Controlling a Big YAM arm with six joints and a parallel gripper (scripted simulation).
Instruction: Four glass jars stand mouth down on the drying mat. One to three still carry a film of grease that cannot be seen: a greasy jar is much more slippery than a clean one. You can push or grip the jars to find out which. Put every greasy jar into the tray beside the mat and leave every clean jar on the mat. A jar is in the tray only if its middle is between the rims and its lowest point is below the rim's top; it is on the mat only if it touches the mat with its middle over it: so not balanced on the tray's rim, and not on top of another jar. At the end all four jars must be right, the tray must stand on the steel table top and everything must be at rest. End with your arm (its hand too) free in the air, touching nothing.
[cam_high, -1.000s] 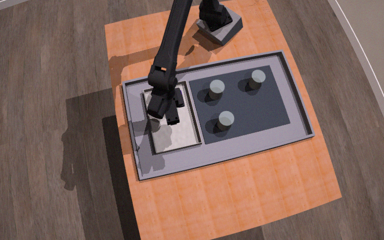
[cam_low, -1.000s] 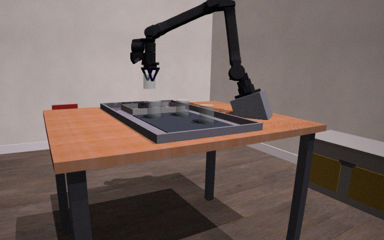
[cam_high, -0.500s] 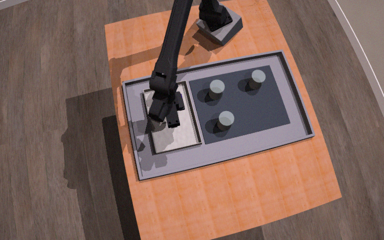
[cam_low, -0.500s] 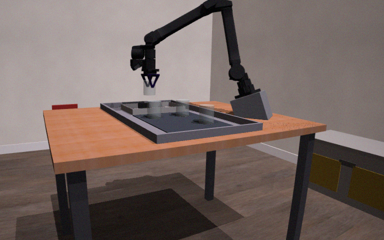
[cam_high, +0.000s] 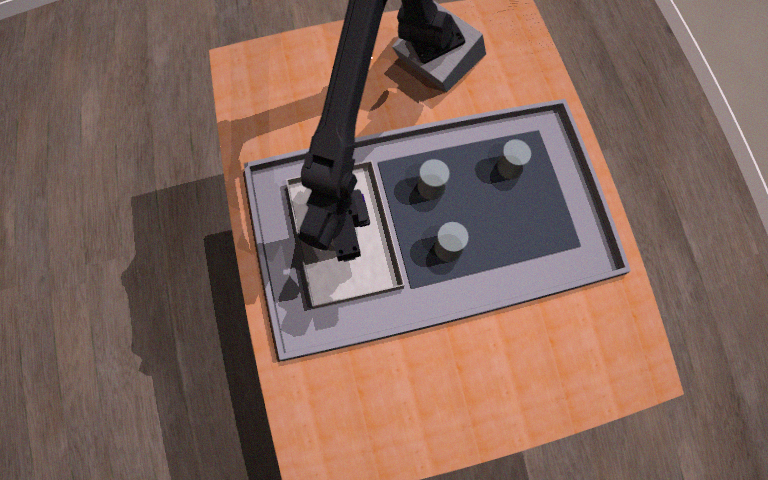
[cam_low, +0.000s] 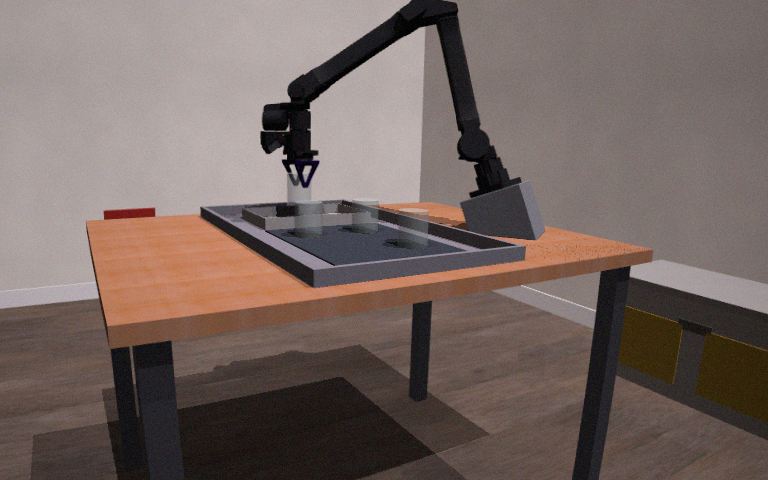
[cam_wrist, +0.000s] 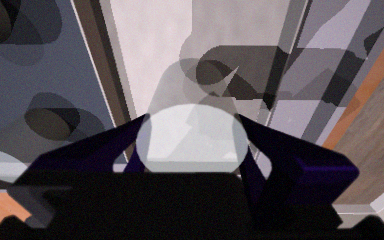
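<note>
The pale tray lies 90 mm below my hand, 10 mm to the left of it and 10 mm behind it. From my hand the other things lie so: dark drying mat (320 mm to the left, 100 mm below, 50 mm ahead); then rimmed steel top (210 mm to the left, 100 mm below, 50 mm ahead).
</note>
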